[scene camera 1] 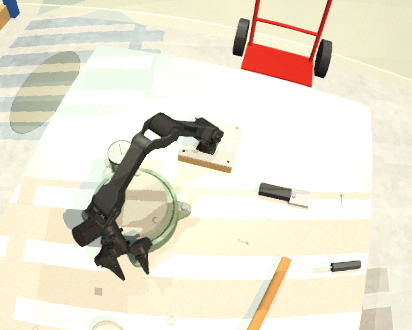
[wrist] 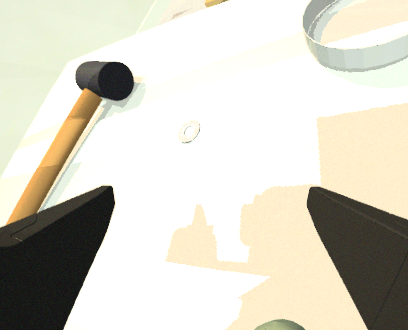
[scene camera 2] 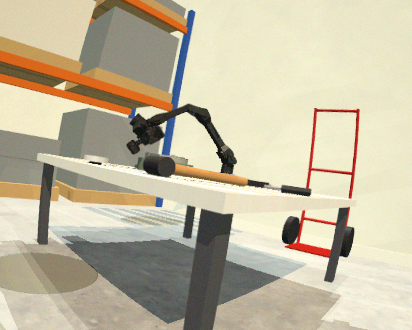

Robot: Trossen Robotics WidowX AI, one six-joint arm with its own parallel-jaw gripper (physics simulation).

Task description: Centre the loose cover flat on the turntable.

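Places are measured from the arm's base along level axes (x ahead, y left, z up), in metres.
Pixels of known places: gripper, fingertip midpoint: (scene camera 1: 136, 277) (wrist: 212, 195) (scene camera 2: 141, 148); arm's base at its link origin: (scene camera 1: 207, 145).
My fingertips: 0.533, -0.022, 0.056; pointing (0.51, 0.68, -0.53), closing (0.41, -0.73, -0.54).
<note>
Ahead of a thing's pixels: the offset from my fingertips to its top centre, as dx, dy, dz. "spot": to the spot under its first point.
The turntable @(-0.218, -0.114, +0.000) (scene camera 1: 150, 200) (scene camera 2: 181, 160) is a beige disc in a green round housing with bolted lugs; the arm hides part of it. One green lug shows at the bottom edge of the wrist view. A shallow, pale round piece with an upright wall @(+0.203, -0.020, -0.065) (scene camera 1: 107, 322) (scene camera 2: 95, 158) (wrist: 350, 57) lies on the table, cut off at the edge in scene camera 1 and the wrist view; I cannot tell for certain whether it is the loose cover. My gripper (scene camera 1: 135, 275) (scene camera 2: 133, 146) (wrist: 212, 195) is open and empty, above the table beside the turntable's lug, apart from the round piece.
A mallet @(-0.040, +0.377, -0.035) (scene camera 1: 272, 290) (scene camera 2: 160, 165) (wrist: 105, 80), a washer @(+0.072, +0.134, -0.094) (scene camera 1: 168, 321) (wrist: 181, 134), a small square @(spot: +0.080, -0.112, -0.094) (scene camera 1: 98, 291), a bolt @(-0.257, +0.249, -0.083) (scene camera 1: 243, 241), a scraper @(-0.467, +0.331, -0.067) (scene camera 1: 275, 192) and a screwdriver @(-0.269, +0.583, -0.068) (scene camera 1: 346, 266) (scene camera 2: 296, 190) lie on the table. A dial gauge @(spot: -0.364, -0.233, +0.006) (scene camera 1: 118, 150) stands behind the turntable.
</note>
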